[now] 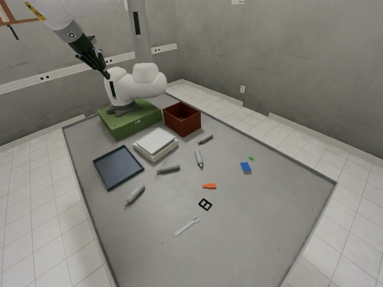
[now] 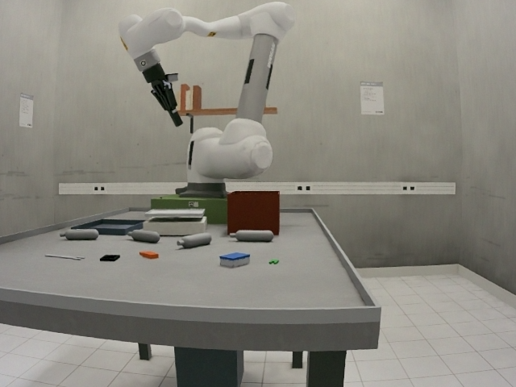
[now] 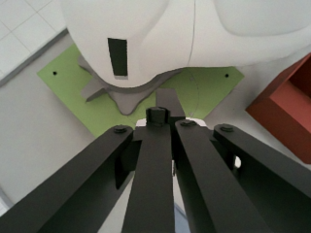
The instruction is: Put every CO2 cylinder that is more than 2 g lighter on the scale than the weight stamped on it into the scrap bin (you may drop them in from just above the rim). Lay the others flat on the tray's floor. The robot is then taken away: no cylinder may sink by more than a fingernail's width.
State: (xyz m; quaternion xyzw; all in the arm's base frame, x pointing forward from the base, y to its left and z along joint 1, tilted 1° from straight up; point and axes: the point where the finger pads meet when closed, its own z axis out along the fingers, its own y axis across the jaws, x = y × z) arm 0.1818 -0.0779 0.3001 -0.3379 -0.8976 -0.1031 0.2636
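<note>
The scale plate lies 260 mm ahead of my hand, 80 mm to the left of it and 340 mm below it. Also, from my hand: white scale (250 mm ahead, 80 mm to the left, 350 mm below); then red-brown scrap bin (180 mm ahead, 320 mm to the left, 360 mm below); then dark blue tray (240 mm ahead, 150 mm to the right, 380 mm below).
</note>
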